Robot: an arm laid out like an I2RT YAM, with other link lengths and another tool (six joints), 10 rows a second.
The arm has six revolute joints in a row. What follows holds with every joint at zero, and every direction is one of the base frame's. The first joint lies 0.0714 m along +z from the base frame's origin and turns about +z. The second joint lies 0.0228 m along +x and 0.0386 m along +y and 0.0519 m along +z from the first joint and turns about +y. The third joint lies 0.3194 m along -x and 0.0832 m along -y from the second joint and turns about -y. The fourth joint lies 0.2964 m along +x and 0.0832 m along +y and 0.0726 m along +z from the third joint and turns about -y. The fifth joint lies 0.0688 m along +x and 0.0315 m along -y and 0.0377 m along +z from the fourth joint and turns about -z. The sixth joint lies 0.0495 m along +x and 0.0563 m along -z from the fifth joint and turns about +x. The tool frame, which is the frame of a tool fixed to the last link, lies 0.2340 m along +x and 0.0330 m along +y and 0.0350 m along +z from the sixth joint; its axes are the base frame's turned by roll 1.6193, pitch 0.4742 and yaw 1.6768 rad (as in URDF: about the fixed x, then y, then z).
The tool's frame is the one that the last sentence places.
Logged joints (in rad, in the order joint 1, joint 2, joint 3, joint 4, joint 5, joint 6), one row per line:
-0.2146, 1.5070, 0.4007, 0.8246, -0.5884, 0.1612
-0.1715, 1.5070, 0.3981, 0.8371, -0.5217, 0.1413
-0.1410, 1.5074, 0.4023, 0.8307, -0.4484, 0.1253
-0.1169, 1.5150, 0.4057, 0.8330, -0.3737, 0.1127
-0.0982, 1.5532, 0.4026, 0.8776, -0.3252, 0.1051
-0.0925, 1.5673, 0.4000, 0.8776, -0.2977, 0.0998
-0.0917, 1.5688, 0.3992, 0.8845, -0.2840, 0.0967
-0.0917, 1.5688, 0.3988, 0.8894, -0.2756, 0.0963
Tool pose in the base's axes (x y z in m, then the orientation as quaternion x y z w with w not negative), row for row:
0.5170, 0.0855, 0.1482, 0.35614, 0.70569, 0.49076, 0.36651
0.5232, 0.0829, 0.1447, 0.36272, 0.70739, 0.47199, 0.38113
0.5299, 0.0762, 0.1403, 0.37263, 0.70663, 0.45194, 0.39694
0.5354, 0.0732, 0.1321, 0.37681, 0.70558, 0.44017, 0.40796
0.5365, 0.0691, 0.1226, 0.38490, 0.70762, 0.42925, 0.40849
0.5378, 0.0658, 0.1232, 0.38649, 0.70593, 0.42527, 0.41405
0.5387, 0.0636, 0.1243, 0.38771, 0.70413, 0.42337, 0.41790
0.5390, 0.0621, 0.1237, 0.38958, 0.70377, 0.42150, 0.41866
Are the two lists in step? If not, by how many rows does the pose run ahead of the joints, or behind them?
The pose runs 1 row ahead of the joints: the pose in row i belongs to the joints in row i + 1.
